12 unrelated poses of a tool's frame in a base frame.
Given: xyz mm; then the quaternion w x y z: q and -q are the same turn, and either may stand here.
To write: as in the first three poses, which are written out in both.
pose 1, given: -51 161 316 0.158 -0.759 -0.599 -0.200
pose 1, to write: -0.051 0.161 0.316 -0.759 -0.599 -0.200 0.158
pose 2, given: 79 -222 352 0.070 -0.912 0.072 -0.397
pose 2, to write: 0.079 -0.222 0.352 -0.912 0.072 -0.397 0.070
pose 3, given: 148 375 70 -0.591 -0.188 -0.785 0.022
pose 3, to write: 0.148 0.375 0.070 0.188 0.785 -0.022 0.591
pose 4, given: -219 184 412 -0.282 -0.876 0.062 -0.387
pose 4, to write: -0.219 0.184 0.412 0.876 -0.062 0.387 0.282
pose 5, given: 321 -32 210 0.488 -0.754 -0.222 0.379
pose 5, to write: 0.321 -0.032 0.210 -0.754 -0.222 0.379 0.488
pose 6, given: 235 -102 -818 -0.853 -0.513 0.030 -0.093
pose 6, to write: 0.235 -0.102 -0.818 0.513 -0.030 0.093 0.853
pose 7, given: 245 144 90 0.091 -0.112 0.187 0.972
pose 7, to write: 0.245 0.144 0.090 -0.112 0.187 0.972 0.091
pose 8, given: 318 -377 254 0.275 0.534 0.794 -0.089
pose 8, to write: 0.318 -0.377 0.254 0.534 0.794 -0.089 0.275
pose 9, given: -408 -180 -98 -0.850 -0.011 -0.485 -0.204
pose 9, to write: -0.408 -0.180 -0.098 0.011 0.485 0.204 0.850
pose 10, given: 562 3 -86 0.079 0.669 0.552 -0.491
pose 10, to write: 0.562 0.003 -0.086 0.669 0.552 -0.491 0.079
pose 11, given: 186 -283 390 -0.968 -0.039 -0.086 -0.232
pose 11, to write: 0.186 -0.283 0.390 0.039 0.086 0.232 0.968
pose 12, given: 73 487 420 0.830 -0.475 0.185 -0.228
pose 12, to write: 0.073 0.487 0.420 -0.475 0.185 -0.228 0.830
